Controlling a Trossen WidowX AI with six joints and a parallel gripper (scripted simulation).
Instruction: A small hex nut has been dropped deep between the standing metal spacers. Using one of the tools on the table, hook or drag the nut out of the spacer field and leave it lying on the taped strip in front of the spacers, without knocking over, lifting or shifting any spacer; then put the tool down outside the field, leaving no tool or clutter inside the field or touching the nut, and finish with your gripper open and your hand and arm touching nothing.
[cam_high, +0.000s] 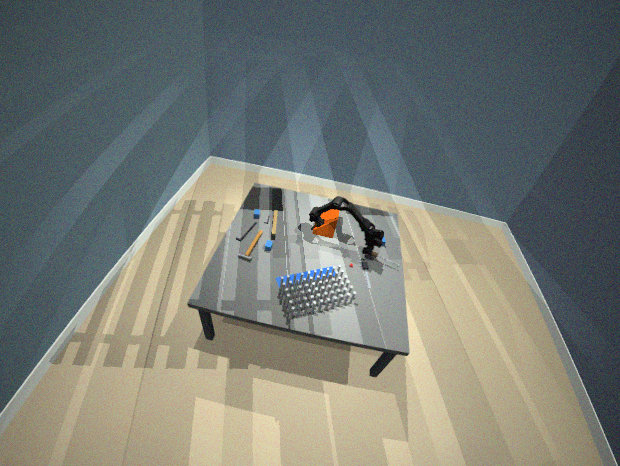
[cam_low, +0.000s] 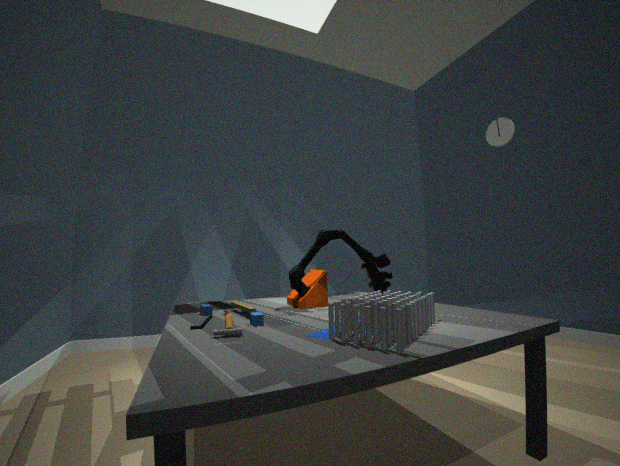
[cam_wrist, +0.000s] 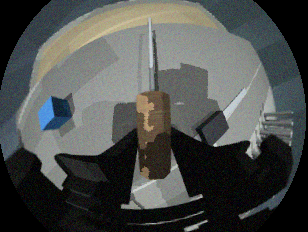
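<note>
Now: the hook tool 40 mm ahead of my gripper tip and 100 mm to the left of it. Also, from my gripper tip: blue taped strip (280 mm ahead, 430 mm to the right, 30 mm below); then red thing (120 mm ahead, 140 mm to the right, 20 mm below).
</note>
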